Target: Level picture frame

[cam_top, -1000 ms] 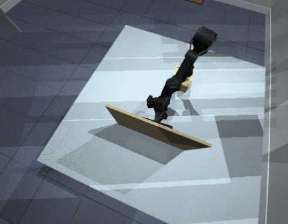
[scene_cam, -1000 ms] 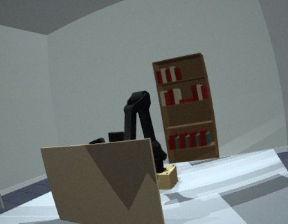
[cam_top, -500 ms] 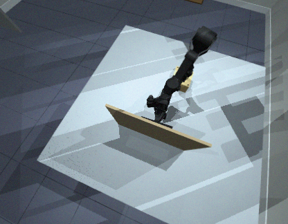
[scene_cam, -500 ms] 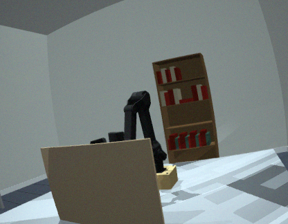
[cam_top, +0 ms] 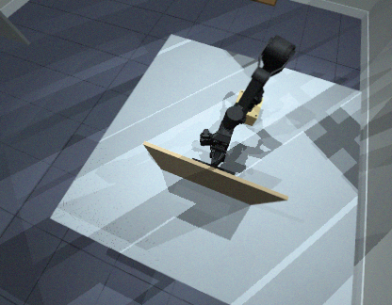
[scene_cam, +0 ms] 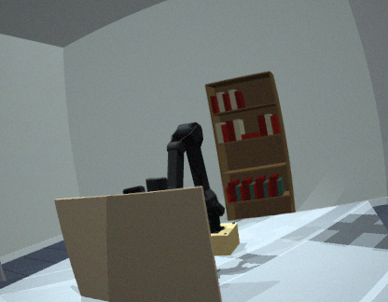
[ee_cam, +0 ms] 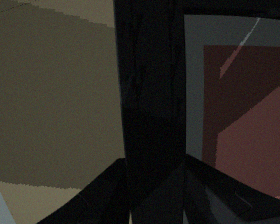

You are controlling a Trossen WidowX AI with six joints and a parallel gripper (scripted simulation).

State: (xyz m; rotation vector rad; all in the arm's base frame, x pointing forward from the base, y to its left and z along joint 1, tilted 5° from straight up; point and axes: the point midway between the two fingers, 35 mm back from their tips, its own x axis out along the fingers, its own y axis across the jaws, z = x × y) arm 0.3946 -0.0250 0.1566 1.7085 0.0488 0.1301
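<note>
The picture frame lies 5 cm below my gripper tip and 1 cm to the left of it. The rest, counted from my gripper tip: tan wall panel: 7 cm below, 2 cm ahead.
</note>
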